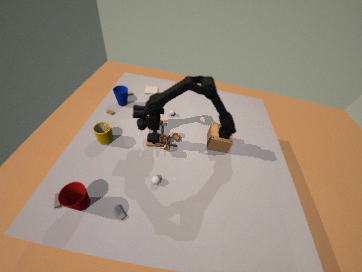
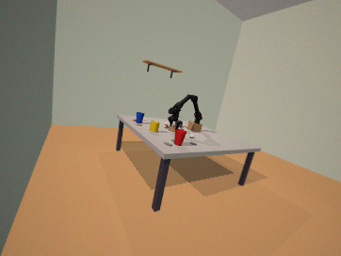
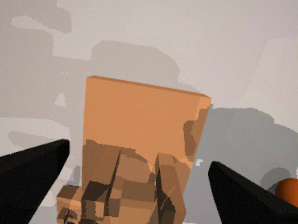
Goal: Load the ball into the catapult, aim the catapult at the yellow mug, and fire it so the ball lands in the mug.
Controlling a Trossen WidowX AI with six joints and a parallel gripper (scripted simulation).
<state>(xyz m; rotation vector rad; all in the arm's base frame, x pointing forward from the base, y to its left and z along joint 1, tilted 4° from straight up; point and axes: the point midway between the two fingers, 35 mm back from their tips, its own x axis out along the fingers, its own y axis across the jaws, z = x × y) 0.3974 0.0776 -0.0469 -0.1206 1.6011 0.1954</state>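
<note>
Right now the orange ball is 15 cm to the right of my gripper tip and 2 cm below it. Also, from my gripper tip: wooden catapult: 7 cm behind, 2 cm above; then yellow mug: 27 cm ahead, 6 cm to the left; then brown block: 34 cm ahead, 16 cm to the right, 3 cm below.
</note>
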